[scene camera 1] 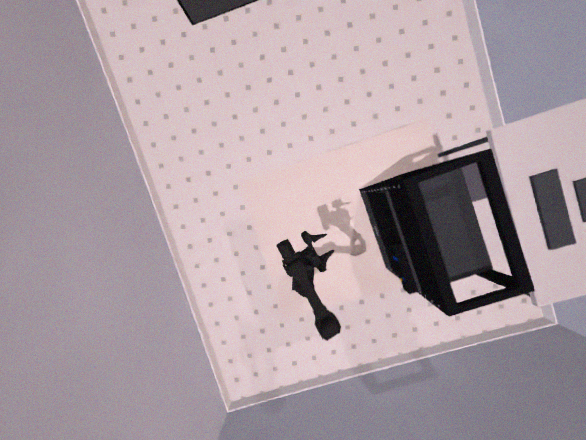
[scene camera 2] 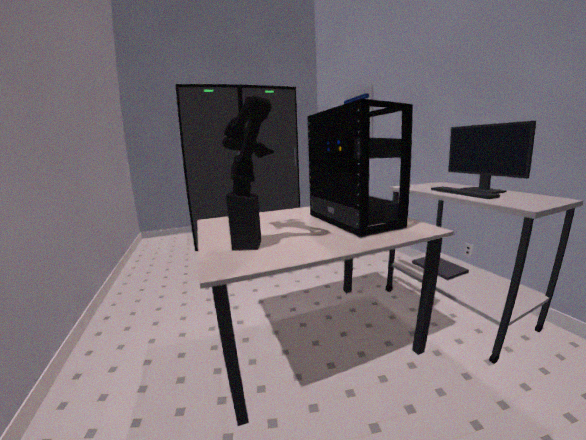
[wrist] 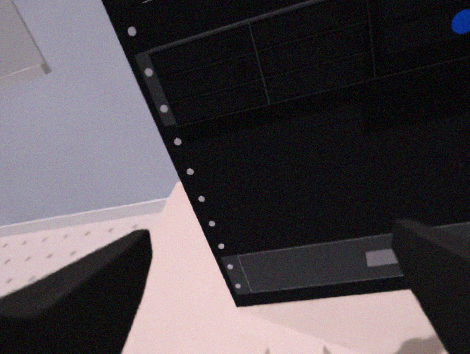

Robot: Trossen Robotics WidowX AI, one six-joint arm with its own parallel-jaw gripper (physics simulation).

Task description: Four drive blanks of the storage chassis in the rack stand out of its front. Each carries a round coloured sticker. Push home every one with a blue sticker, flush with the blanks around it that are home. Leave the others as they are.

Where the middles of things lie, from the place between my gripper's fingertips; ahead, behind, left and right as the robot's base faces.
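Scene:
Black rack (scene camera 1: 424,221) seen 150 mm to the right of my hand, 400 mm ahead of it and 110 mm below it.

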